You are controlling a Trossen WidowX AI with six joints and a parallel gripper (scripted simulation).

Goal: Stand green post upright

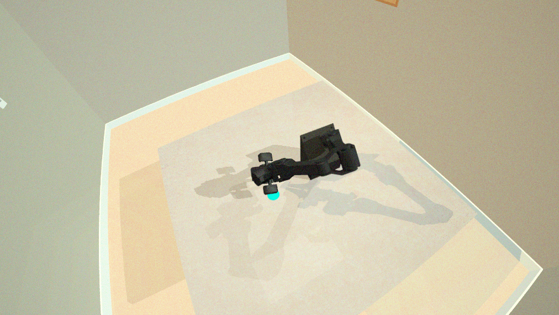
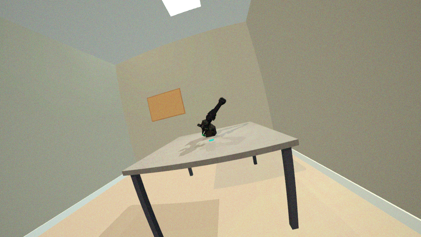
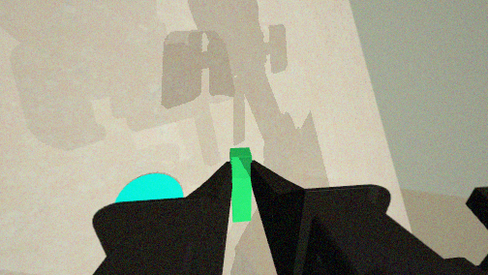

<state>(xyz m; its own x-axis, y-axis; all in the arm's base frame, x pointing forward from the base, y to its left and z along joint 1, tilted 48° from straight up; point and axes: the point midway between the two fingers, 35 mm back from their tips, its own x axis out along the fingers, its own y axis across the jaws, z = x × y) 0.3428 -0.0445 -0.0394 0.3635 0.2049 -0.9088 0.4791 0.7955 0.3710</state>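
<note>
The cyan circle is 80 mm to the left of my gripper tip, 80 mm below it and 10 mm behind it. Round my gripper tip: green post: 20 mm behind, 10 mm below.
</note>
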